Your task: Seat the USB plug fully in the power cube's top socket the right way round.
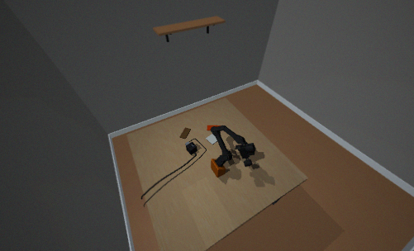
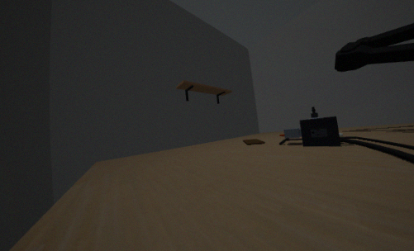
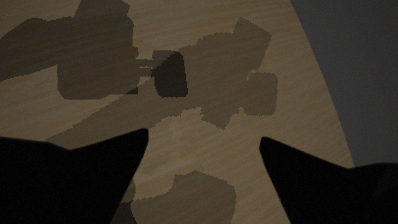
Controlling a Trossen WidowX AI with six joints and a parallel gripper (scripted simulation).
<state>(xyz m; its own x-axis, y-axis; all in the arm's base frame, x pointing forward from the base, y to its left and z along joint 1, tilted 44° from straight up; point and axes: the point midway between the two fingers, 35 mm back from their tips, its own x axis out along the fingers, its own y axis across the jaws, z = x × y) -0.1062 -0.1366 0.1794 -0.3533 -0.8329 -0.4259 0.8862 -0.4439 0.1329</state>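
Right now my gripper tip is 430 mm short of the metal USB plug, 330 mm to the right of it and 30 mm above it. Also, from my gripper tip: flat brown plate 670 mm ahead, 320 mm to the left, 120 mm below.
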